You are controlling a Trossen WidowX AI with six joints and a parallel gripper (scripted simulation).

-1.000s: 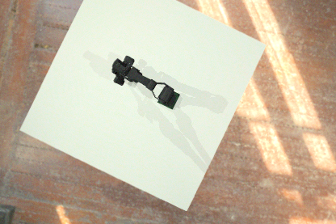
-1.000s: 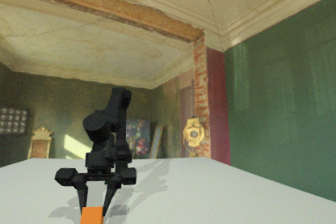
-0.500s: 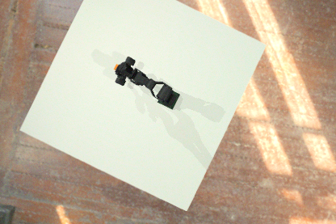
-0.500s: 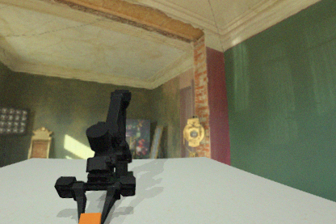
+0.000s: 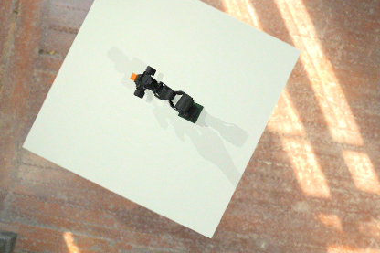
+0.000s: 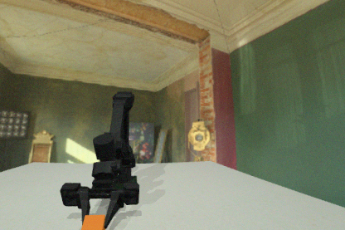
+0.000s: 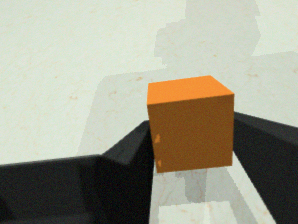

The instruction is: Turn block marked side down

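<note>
The orange block is 1 cm below my gripper tip.
</note>
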